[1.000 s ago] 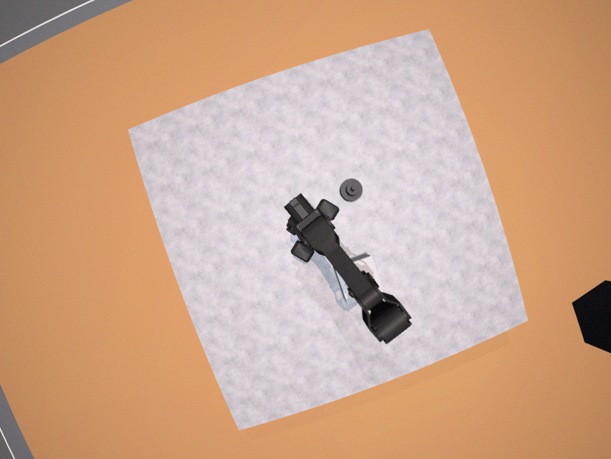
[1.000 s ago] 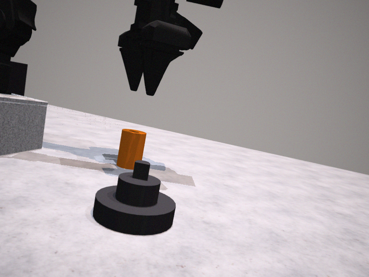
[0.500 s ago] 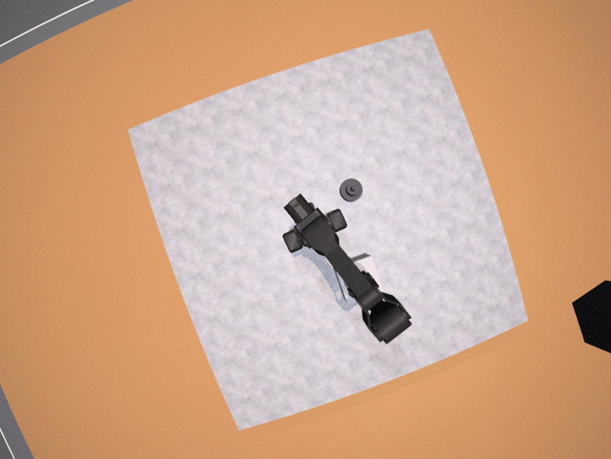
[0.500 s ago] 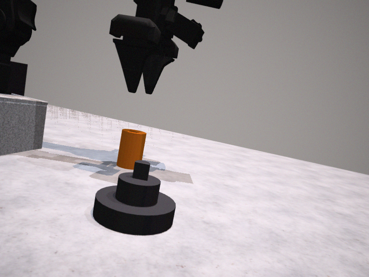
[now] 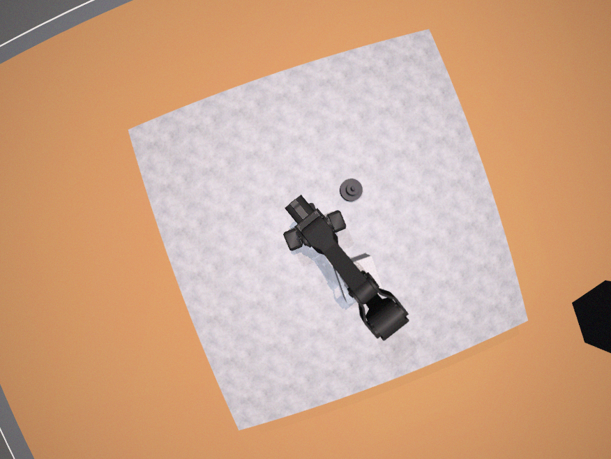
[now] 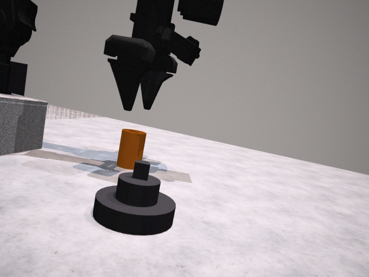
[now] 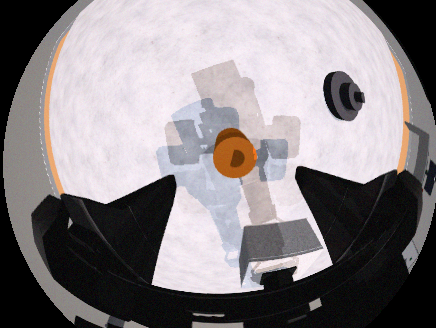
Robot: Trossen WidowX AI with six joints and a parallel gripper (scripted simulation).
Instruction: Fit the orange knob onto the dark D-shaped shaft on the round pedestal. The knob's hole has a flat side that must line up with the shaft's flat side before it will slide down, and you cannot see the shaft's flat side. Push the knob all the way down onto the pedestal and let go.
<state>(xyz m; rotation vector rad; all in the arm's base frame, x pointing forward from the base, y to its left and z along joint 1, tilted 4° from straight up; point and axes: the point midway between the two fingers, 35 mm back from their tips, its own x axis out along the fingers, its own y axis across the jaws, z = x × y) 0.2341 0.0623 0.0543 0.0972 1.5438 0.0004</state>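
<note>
Now: gripper tip 7 cm above the orange knob. The rest, counted from my gripper tip: round pedestal (7 cm ahead, 19 cm to the right, 7 cm below).
</note>
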